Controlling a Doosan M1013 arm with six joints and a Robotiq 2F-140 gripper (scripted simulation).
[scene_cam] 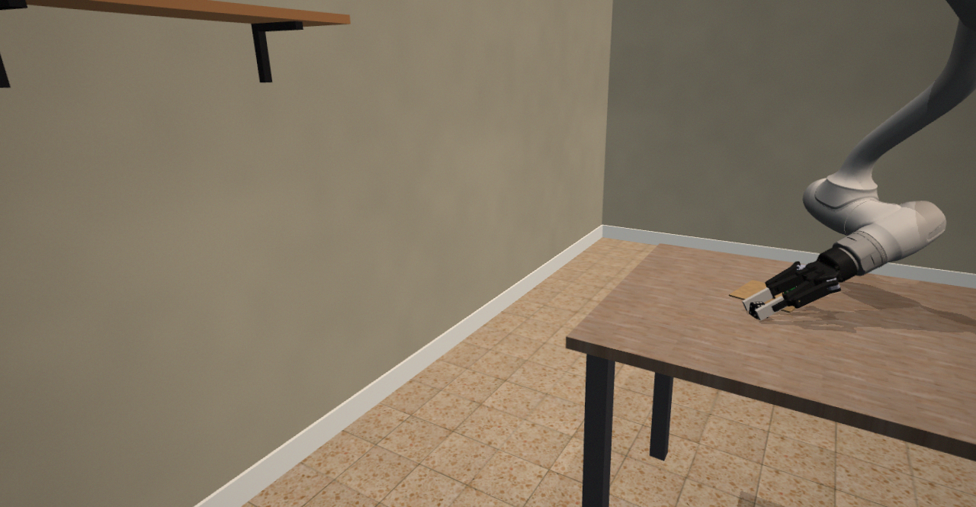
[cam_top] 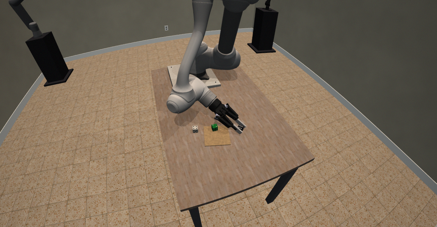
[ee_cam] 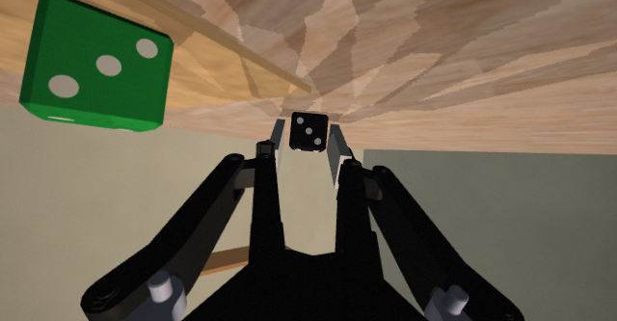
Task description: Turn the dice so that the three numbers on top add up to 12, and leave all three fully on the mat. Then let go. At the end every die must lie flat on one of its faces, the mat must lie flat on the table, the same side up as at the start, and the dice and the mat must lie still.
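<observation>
My hand is 10 mm short of the black die, 10 mm to the right of it and 10 mm above it. The rest, counted from my hand: white die: 60 mm behind, 240 mm to the right, 10 mm below; then green die: 40 mm behind, 130 mm to the right, 10 mm below; then tan mat: 10 mm ahead, 130 mm to the right, 30 mm below.
</observation>
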